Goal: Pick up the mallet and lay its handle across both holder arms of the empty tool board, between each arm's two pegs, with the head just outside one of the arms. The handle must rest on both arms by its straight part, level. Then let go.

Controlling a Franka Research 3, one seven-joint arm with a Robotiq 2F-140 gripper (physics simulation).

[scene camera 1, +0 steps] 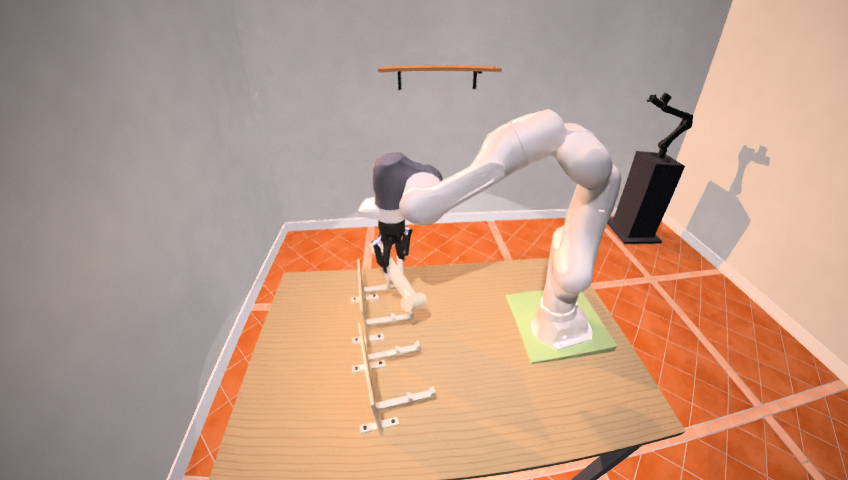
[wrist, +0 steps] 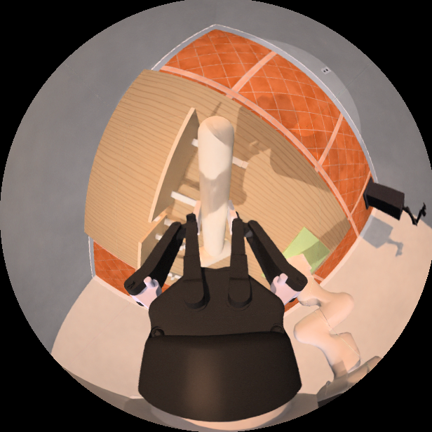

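My gripper is shut on the handle of the pale wooden mallet. It holds the mallet above the far tool board. In the scene view the handle slants from the fingers toward the mallet head, which is toward the near side. In the wrist view the gripper partly hides the head. Two white holder arms of the far board lie below the mallet, apart from it as far as I can tell. The handle partly covers the other arm. Whether the handle is level is unclear.
A second tool board with two white pegged arms stands nearer the camera, in line with the first. Neither board visibly carries a tool. The robot base stands on a green plate on the wooden table.
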